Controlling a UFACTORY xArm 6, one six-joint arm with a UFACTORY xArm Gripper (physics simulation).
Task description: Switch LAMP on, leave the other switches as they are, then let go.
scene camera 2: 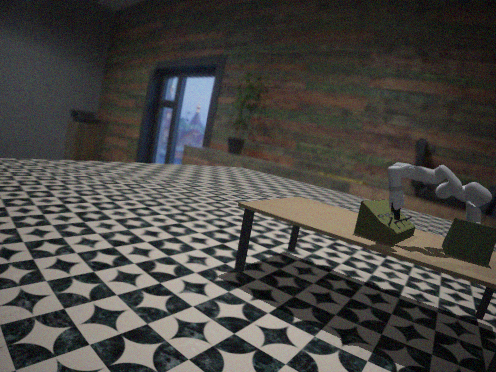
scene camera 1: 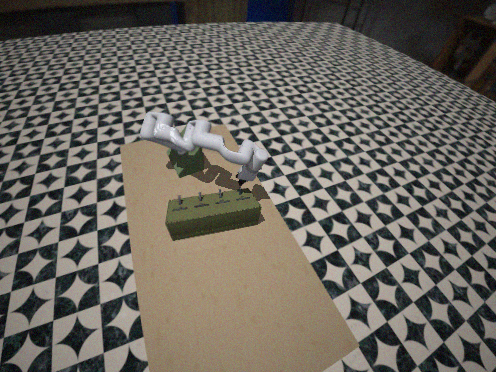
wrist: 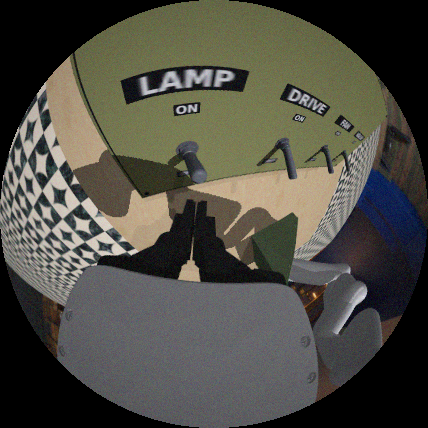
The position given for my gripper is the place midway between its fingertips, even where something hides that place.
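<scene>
I can see my gripper (wrist: 195,214). There is also an olive switch box (scene camera 2: 374,216), and I find that same olive switch box in the wrist view (wrist: 233,90) as well.
</scene>
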